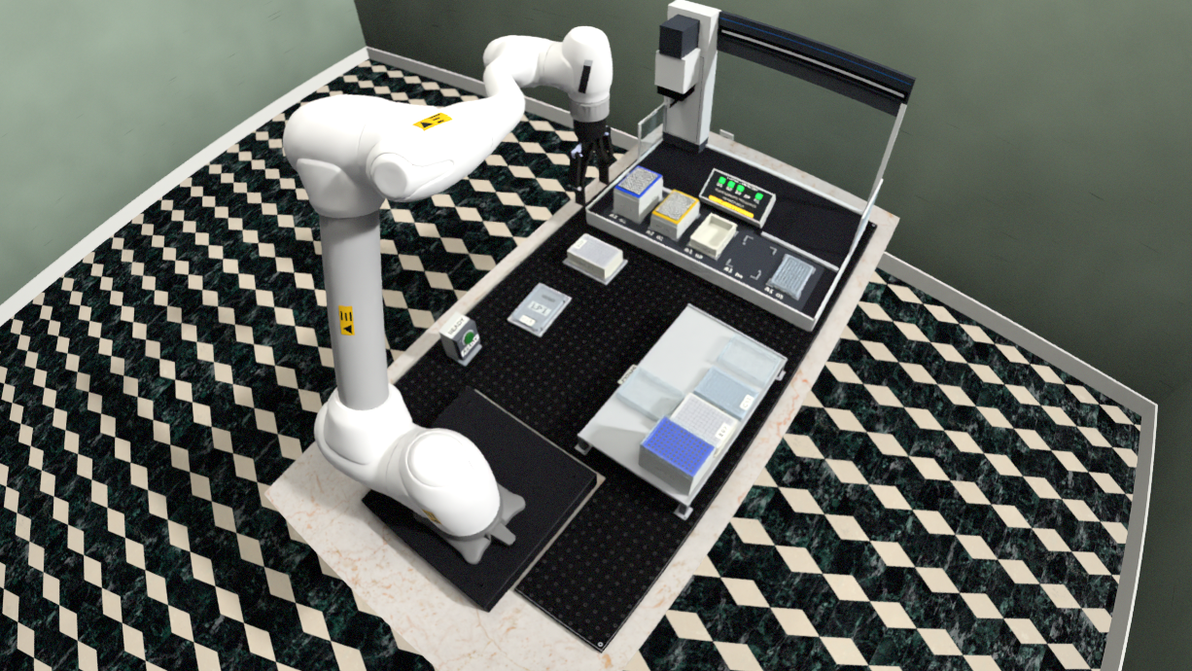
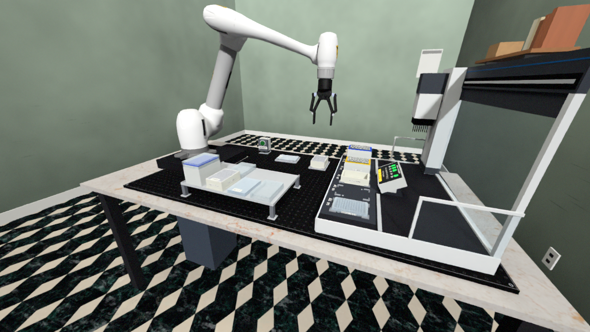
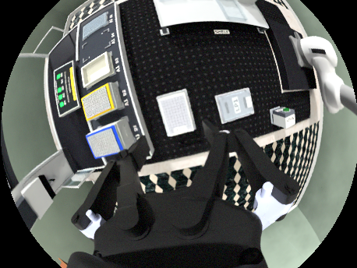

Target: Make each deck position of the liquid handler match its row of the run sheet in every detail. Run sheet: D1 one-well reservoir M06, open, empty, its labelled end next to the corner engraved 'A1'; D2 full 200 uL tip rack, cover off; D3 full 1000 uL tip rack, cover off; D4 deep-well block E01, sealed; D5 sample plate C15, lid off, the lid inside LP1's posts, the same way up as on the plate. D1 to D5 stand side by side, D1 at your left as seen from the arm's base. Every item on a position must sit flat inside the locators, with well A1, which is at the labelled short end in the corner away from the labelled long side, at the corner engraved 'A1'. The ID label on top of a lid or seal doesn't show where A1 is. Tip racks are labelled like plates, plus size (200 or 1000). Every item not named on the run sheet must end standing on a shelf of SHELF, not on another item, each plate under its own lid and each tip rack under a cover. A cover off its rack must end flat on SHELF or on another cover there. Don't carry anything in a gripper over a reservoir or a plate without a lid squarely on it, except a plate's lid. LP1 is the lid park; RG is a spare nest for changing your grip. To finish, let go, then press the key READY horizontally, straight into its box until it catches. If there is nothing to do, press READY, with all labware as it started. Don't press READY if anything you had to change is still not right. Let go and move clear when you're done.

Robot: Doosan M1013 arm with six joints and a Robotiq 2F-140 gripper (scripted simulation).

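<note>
The grey RG nest is 28 cm below my hand. Also, from my hand: yellow-rimmed tip rack (22 cm ahead, 12 cm to the right, 19 cm below); clear lid (22 cm behind, 2 cm to the left, 27 cm below); blue-rimmed tip rack (22 cm ahead, 16 cm below).
</note>
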